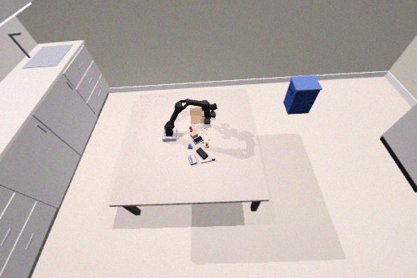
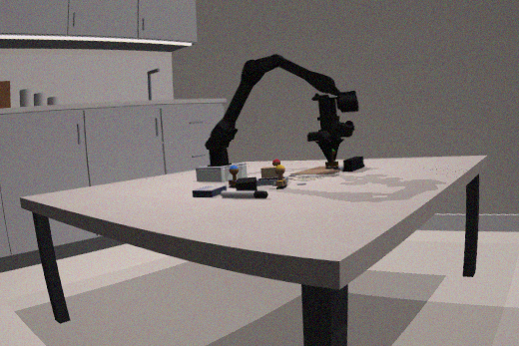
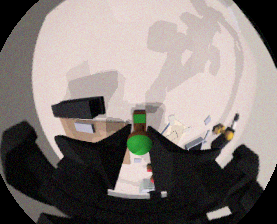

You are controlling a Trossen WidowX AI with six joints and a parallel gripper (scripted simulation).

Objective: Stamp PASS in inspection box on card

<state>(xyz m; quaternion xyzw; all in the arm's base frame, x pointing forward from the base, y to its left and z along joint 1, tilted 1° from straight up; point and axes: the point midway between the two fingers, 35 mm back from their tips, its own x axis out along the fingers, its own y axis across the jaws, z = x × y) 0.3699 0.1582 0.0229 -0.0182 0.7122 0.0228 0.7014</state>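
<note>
My gripper tip is now 20 cm to the left of the ink pad, 9 cm past it and 4 cm above it. From my gripper tip the other things lie so: pale card (9 cm to the right, 5 cm below, 5 cm behind); then black block (14 cm to the left, 3 cm below); then green-knobbed stamp (right at my gripper tip).
</note>
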